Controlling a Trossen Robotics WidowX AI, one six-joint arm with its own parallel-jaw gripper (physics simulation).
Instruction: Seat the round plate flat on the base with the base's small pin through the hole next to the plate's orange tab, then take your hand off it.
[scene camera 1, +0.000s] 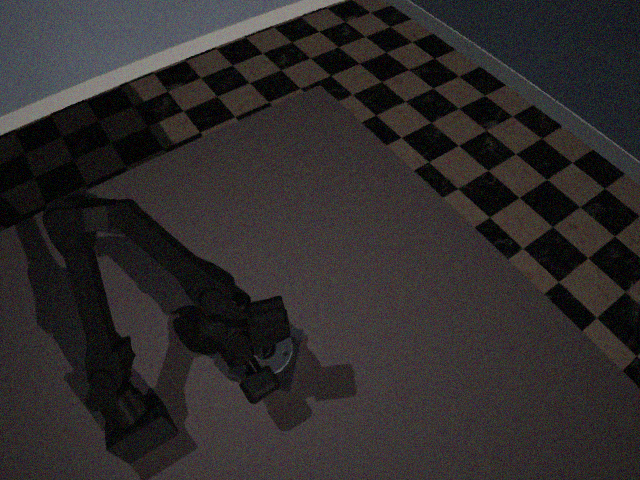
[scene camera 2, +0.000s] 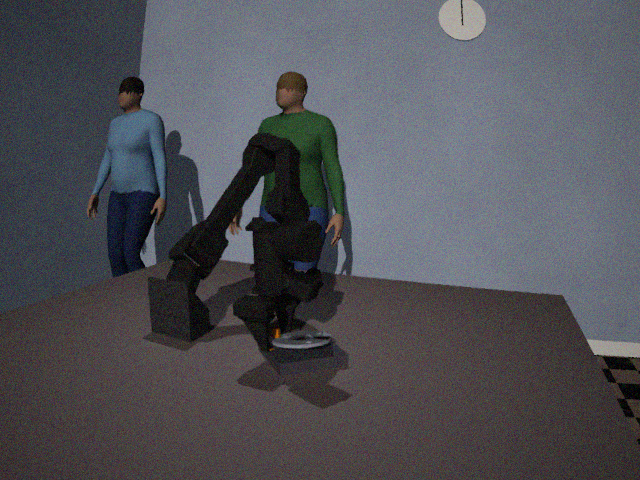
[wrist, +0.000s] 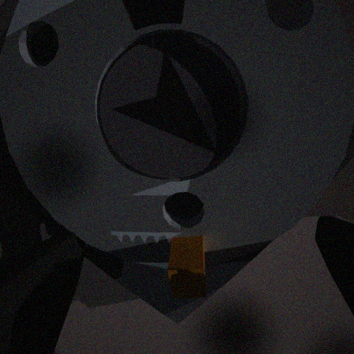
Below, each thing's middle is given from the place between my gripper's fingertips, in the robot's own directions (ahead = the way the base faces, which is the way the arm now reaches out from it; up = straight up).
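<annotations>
The round grey plate (wrist: 286, 151) sits 10 mm above my hand, and it's 10 mm to the left of it and 40 mm ahead of it.
</annotations>
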